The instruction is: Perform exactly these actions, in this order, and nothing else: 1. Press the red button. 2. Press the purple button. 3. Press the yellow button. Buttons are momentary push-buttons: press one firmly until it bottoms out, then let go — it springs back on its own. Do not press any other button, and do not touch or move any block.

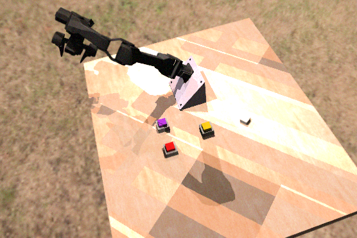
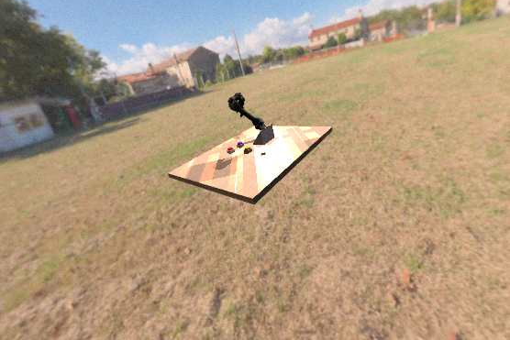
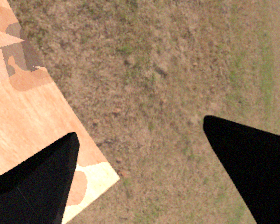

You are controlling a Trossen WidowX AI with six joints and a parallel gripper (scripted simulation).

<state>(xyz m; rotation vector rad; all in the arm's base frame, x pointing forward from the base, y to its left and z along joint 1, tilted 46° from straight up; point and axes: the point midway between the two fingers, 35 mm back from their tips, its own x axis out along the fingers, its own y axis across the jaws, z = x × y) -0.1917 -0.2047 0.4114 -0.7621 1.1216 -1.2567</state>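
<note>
Now: the red button 490 mm ahead of my gripper tip, 270 mm to the left of it and 150 mm below it. From my gripper tip the other things lie so: yellow button: 460 mm ahead, 440 mm to the left, 150 mm below; small white block: 600 mm to the left, 470 mm ahead, 180 mm below; purple button: 370 mm ahead, 280 mm to the left, 150 mm below.
</note>
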